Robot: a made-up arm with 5 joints.
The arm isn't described. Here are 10 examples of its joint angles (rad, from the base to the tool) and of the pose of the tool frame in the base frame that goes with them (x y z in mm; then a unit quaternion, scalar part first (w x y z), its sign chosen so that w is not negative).
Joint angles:
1: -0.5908 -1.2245 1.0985 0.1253 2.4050
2: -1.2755 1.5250 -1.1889 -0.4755 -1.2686
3: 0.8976 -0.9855 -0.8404 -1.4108 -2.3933
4: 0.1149 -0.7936 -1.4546 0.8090 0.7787
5: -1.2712 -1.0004 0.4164 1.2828 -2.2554
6: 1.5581 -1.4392 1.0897 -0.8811 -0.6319
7: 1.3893 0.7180 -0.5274 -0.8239 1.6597
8: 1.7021 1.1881 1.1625 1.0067 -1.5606
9: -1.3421 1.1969 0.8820 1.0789 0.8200
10: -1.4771 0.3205 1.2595 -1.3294 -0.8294
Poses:
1: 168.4 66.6 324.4 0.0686 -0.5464 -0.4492 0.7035
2: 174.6 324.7 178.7 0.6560 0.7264 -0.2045 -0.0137
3: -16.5 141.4 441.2 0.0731 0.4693 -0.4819 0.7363
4: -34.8 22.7 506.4 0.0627 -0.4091 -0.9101 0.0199
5: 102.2 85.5 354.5 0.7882 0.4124 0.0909 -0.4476
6: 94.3 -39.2 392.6 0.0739 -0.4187 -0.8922 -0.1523
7: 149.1 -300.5 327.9 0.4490 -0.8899 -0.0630 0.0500
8: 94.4 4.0 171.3 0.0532 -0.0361 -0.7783 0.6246
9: 81.3 22.9 136.9 0.3449 -0.2007 0.6840 0.6107
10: 91.3 160.6 197.6 0.7548 0.5664 -0.2349 0.2331
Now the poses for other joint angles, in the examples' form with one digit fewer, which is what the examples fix.
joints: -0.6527 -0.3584 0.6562 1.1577 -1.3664
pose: 187 89 259 0.927 0.050 -0.029 -0.371
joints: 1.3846 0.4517 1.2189 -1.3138 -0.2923
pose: 123 -156 181 0.534 -0.284 -0.494 -0.624
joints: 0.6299 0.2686 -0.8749 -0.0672 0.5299
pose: 283 -134 464 0.433 -0.475 -0.766 -0.032
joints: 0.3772 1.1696 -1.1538 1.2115 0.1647
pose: 365 -101 189 0.977 -0.042 -0.166 -0.128
